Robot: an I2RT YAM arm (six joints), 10 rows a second.
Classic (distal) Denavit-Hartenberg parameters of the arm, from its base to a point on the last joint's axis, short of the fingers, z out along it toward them. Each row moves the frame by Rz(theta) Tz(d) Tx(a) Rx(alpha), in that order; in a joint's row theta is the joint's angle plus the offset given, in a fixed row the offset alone. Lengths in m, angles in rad.
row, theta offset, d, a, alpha
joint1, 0, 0.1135, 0.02, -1.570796
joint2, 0, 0, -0.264, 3.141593
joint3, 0.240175, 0, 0.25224, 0
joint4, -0.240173, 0, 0.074, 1.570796
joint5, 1.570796, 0, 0, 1.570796
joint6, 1.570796, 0.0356, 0, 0
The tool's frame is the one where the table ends.
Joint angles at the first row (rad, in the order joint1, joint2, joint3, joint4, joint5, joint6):
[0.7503, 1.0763, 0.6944, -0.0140, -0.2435, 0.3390]
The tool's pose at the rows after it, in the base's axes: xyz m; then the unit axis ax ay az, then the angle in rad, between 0 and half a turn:
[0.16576 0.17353 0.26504 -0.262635 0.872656 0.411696 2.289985]
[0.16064 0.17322 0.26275 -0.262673 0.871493 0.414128 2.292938]
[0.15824 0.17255 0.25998 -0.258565 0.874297 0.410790 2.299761]
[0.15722 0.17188 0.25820 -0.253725 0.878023 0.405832 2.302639]
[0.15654 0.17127 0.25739 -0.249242 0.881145 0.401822 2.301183]
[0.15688 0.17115 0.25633 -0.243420 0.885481 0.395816 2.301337]
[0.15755 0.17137 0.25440 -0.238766 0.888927 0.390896 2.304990]
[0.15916 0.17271 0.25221 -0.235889 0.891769 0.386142 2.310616]
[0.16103 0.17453 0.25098 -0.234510 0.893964 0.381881 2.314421]
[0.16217 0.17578 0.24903 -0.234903 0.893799 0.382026 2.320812]
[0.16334 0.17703 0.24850 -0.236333 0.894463 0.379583 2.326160]
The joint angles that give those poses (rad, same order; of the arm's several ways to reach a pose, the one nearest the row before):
[0.7735, 1.0564, 0.6726, -0.0151, -0.2366, 0.3463]
[0.7891, 1.0395, 0.6545, -0.0114, -0.2272, 0.3552]
[0.7961, 1.0320, 0.6436, -0.0166, -0.2156, 0.3635]
[0.7992, 1.0284, 0.6383, -0.0233, -0.2024, 0.3691]
[0.8014, 1.0247, 0.6351, -0.0276, -0.1894, 0.3735]
[0.8023, 1.0269, 0.6351, -0.0332, -0.1744, 0.3784]
[0.8023, 1.0325, 0.6335, -0.0351, -0.1649, 0.3829]
[0.8023, 1.0457, 0.6350, -0.0337, -0.1586, 0.3853]
[0.8028, 1.0605, 0.6405, -0.0328, -0.1530, 0.3855]
[0.8023, 1.0712, 0.6396, -0.0259, -0.1575, 0.3865]
[0.8023, 1.0810, 0.6452, -0.0291, -0.1586, 0.3836]

